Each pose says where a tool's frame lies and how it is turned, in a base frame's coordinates. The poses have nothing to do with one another.
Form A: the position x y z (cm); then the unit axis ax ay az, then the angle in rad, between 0 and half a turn.
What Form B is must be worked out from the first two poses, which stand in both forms.
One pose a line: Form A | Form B
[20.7, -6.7, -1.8, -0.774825, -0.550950, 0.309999, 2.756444] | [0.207, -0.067, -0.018, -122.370, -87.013, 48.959]
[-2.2, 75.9, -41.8, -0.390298, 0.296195, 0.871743, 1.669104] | [-0.022, 0.759, -0.418, -37.325, 28.326, 83.367]
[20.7, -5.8, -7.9, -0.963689, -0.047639, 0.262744, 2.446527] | [0.207, -0.058, -0.079, -135.086, -6.678, 36.830]
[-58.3, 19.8, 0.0, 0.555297, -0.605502, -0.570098, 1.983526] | [-0.583, 0.198, 0.000, 63.108, -68.814, -64.790]
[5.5, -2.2, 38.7, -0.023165, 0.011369, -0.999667, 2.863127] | [0.055, -0.022, 0.387, -3.800, 1.865, -163.990]
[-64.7, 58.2, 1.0, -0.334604, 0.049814, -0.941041, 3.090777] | [-0.647, 0.582, 0.010, -59.255, 8.821, -166.648]
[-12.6, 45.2, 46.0, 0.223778, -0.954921, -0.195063, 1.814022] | [-0.126, 0.452, 0.460, 23.259, -99.250, -20.274]
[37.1, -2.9, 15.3, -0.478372, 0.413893, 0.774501, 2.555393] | [0.371, -0.029, 0.153, -70.040, 60.599, 113.397]
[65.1, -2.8, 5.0, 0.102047, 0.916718, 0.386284, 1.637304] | [0.651, -0.028, 0.050, 9.573, 85.998, 36.238]
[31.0, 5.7, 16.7, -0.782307, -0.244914, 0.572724, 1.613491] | [0.310, 0.057, 0.167, -72.321, -22.641, 52.946]
